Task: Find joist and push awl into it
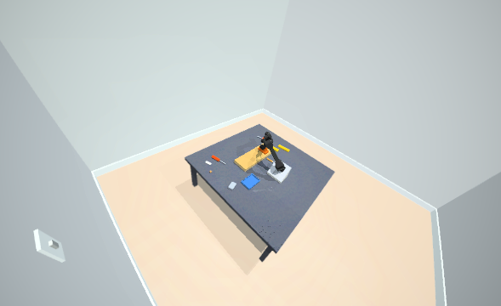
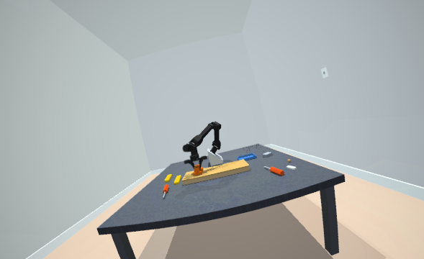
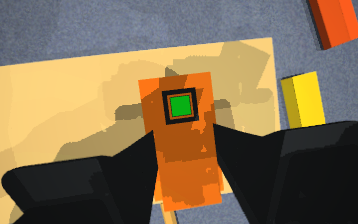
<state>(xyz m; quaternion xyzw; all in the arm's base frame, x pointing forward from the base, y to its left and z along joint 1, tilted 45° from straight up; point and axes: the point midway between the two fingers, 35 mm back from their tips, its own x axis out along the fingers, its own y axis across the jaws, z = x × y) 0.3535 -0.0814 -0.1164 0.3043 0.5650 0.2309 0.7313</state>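
Now: the blue tray 220 mm behind my gripper tip, 460 mm to the left of it and 50 mm below it. From my gripper tip the other things lie so: square indicator (20 mm ahead, 30 mm above); then awl (180 mm behind, 30 mm to the left, 60 mm below); then orange stud finder (10 mm ahead, 20 mm above).
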